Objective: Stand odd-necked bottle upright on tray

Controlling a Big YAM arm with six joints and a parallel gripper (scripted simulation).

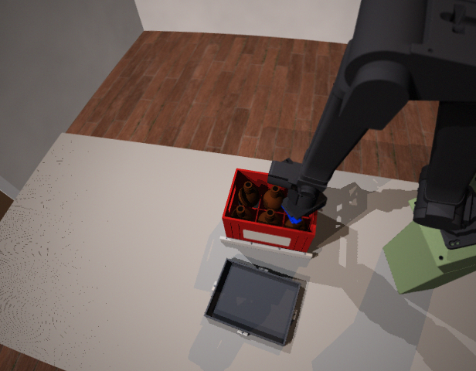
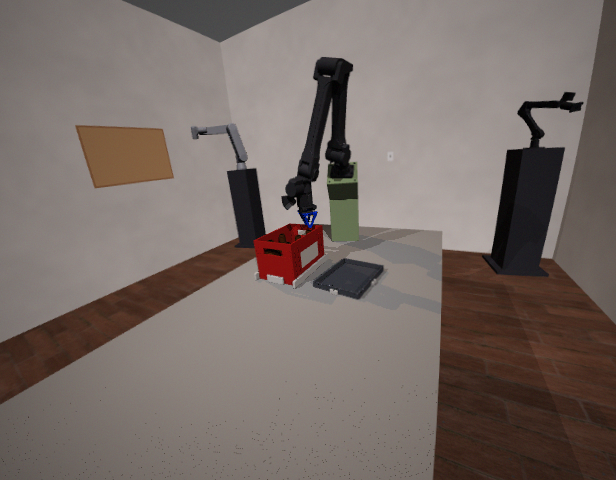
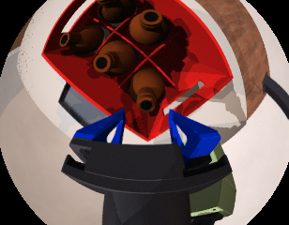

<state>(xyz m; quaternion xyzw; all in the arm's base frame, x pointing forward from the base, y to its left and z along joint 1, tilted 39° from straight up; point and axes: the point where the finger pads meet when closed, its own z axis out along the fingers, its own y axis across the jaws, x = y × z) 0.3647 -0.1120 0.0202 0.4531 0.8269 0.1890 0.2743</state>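
My hand is 8 cm short of the crate, 6 cm to the left of it and 11 cm above it. The rest, counted from my hand: dark grey tray (13 cm ahead, 21 cm to the left, 18 cm below); then brown bottle (18 cm ahead, 3 cm to the right, 10 cm below).
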